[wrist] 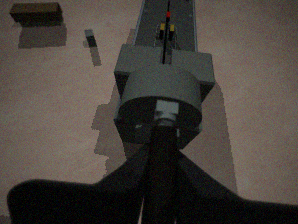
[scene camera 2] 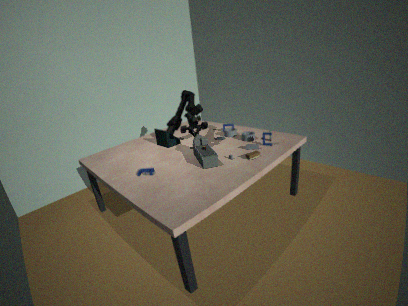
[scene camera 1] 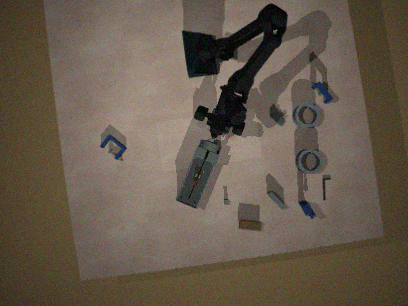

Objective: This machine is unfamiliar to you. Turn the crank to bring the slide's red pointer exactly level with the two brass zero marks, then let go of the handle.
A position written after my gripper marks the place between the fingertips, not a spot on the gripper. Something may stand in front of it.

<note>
In view: my gripper (scene camera 1: 214, 136) and a machine (scene camera 1: 206, 155).
My gripper also shows in the wrist view (wrist: 158, 150). The machine shows as well in the wrist view (wrist: 163, 64).
</note>
